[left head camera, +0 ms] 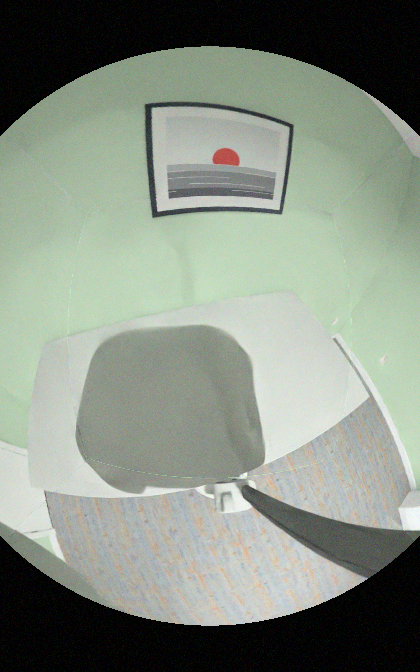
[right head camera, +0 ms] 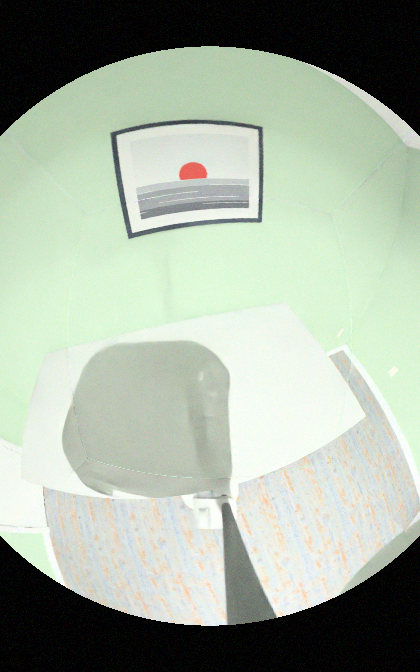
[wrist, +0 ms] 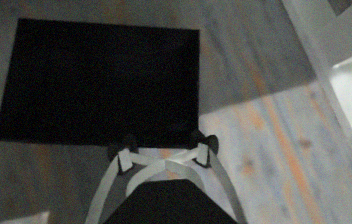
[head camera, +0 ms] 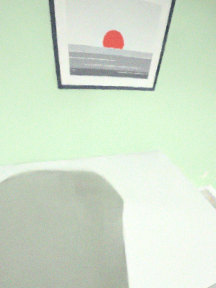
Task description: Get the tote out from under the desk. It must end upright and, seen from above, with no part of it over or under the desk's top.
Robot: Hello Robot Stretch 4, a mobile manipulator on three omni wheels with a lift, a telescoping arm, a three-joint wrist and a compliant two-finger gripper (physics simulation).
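Places are measured from the robot's base along level axes (x ahead, y left, z up), in centimetres.
Where they show: gripper, fingertip midpoint: (wrist: 163, 144).
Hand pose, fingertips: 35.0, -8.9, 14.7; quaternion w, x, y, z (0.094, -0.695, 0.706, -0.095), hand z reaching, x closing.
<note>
After its pixels a point has its place, as x, y, z.
The black tote (wrist: 100, 82) {49.6, 3.2, -2.4} lies on the floor, left of centre in the wrist view. It is so dark that its inside and rim cannot be made out. My gripper (wrist: 163, 144) {35.0, -8.9, 14.7} is open and empty, with its fingertips apart. In the wrist view the fingertips overlap the near edge of the tote toward its right corner; whether they touch it cannot be told. The white desk top (head camera: 160, 210) {40.9, -31.7, 92.2} (left head camera: 305, 390) (right head camera: 290, 390) fills much of the head views, with a large grey shadow on it. The tote and gripper do not show in the head views.
A white desk foot (wrist: 320, 55) runs along the right side of the wrist view, right of the tote. My base (left head camera: 232, 500) (right head camera: 207, 510) shows at the desk's front edge. The green wall with a framed picture (head camera: 113, 40) {82.4, -3.8, 160.3} (left head camera: 225, 157) (right head camera: 192, 170) stands behind the desk.
</note>
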